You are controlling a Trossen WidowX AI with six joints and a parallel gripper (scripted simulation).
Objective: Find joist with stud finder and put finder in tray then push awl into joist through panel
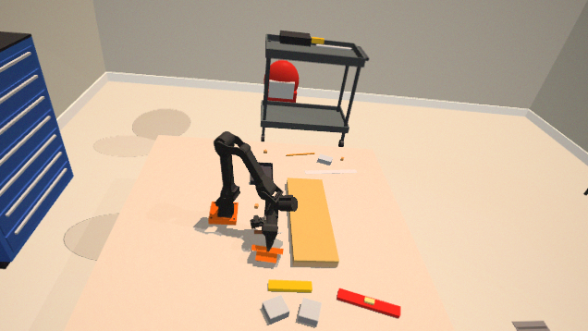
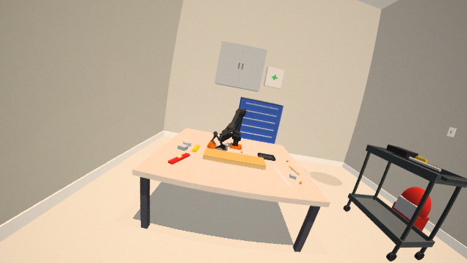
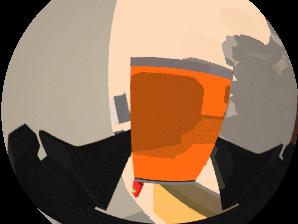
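The stud finder is 20 mm behind my gripper tip, 20 mm to the right of it and 20 mm below it. Also, from my gripper tip: red level (370 mm ahead, 180 mm to the right, 30 mm below); yellow bar (90 mm ahead, 130 mm to the right, 40 mm below); awl (10 mm ahead, 140 mm to the left, 40 mm below).
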